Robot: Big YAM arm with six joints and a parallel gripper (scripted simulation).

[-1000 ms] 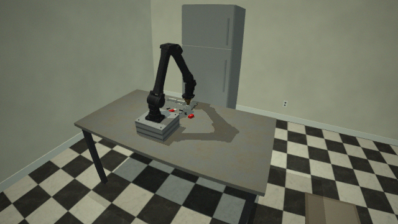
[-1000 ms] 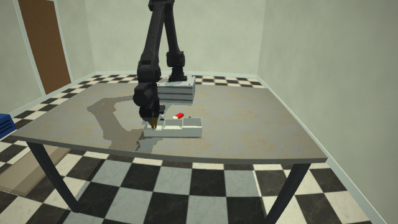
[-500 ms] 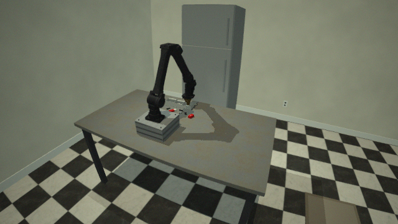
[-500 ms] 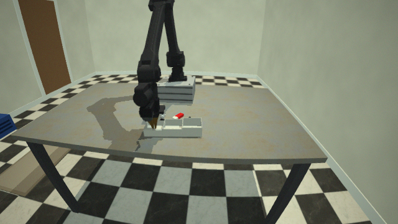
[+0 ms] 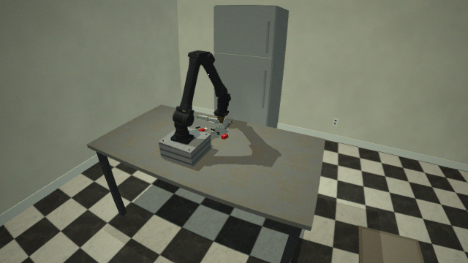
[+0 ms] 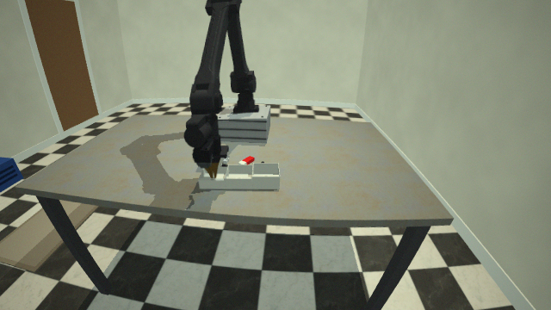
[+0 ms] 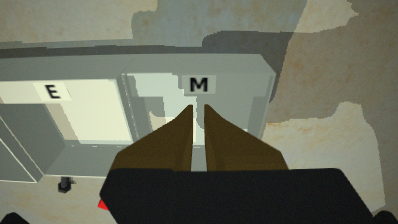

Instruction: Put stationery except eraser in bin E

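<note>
My hand is 8 cm to the right of the joined bins. The rest, counted from my hand: black AAA battery: 10 cm behind, 3 cm to the left, 2 cm below; then grey pencil sharpener: 14 cm behind, 2 cm to the left, 2 cm below; then black die: 14 cm behind, 3 cm to the right, 2 cm below.
</note>
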